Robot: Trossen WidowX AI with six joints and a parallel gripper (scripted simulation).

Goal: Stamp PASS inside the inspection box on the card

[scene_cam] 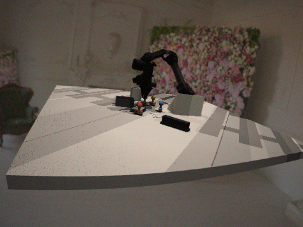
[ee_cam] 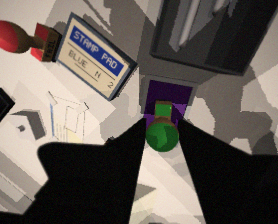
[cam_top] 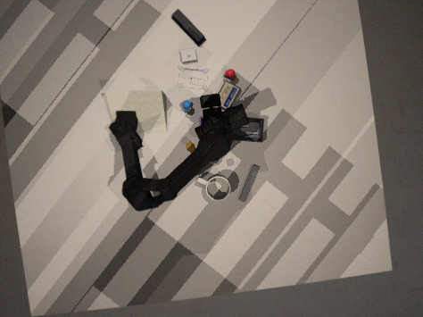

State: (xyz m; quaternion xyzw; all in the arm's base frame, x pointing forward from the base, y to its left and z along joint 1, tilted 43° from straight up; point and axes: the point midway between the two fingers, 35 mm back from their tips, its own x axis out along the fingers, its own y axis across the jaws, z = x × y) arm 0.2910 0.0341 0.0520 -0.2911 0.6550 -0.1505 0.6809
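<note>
Now: gripper tip 2 cm above the green-knobbed stamp and 1 cm past it. The rest, counted from my gripper tip: blue-knobbed stamp: 10 cm behind, 6 cm to the left, 4 cm below; then stamp pad tin: 10 cm to the left, 4 cm below, 4 cm ahead; then purple ink pad: 5 cm below, 1 cm behind.
</note>
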